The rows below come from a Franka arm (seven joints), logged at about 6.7 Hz.
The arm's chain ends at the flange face. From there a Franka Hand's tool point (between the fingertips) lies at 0.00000 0.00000 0.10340 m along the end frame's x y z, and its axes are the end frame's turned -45 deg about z.
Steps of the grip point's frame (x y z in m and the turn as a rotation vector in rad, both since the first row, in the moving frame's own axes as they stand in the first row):
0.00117 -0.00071 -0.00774 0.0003 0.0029 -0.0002
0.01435 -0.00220 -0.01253 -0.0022 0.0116 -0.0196
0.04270 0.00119 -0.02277 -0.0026 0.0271 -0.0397
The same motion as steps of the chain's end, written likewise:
0.00014 -0.00110 -0.00774 0.0023 0.0018 -0.0002
0.00759 -0.01101 -0.01252 0.0066 0.0098 -0.0196
0.02890 -0.02752 -0.02273 0.0173 0.0210 -0.0397

